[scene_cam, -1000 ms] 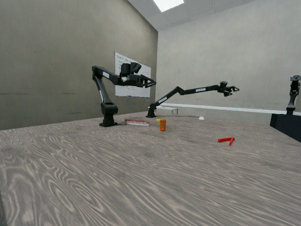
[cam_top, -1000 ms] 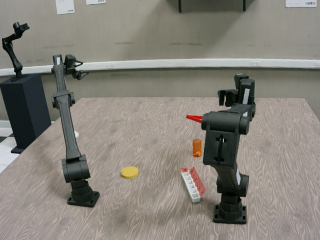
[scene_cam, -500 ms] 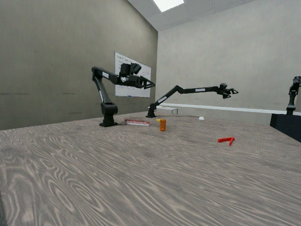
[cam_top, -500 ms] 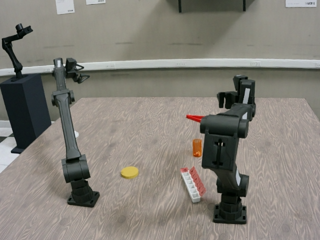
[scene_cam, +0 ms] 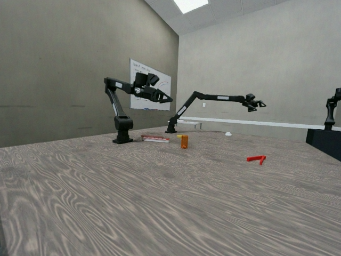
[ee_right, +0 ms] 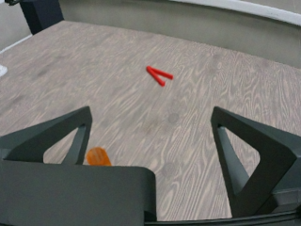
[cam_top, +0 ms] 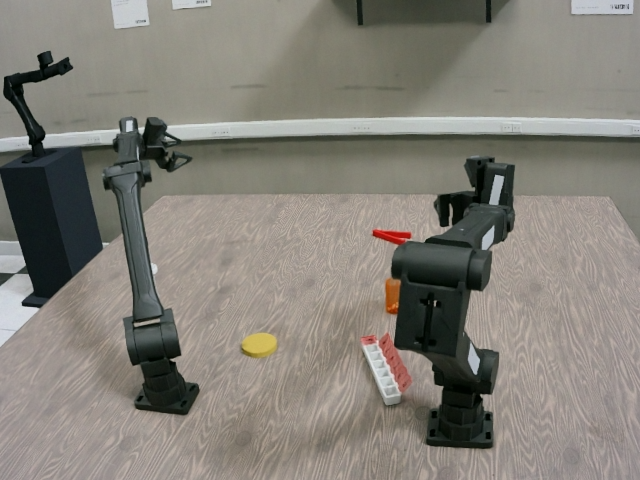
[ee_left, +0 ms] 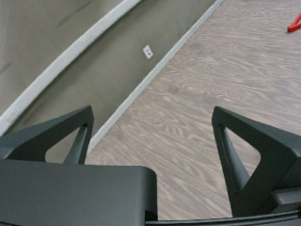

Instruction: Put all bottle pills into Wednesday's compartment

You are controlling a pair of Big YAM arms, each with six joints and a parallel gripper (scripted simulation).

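Observation:
My left hand is 690 mm to the left of the orange pill bottle, 370 mm past it and 270 mm above it. Also, from my left hand: white cap 280 mm below, 250 mm behind, 60 mm to the left; yellow disc 560 mm behind, 410 mm to the right, 280 mm below.

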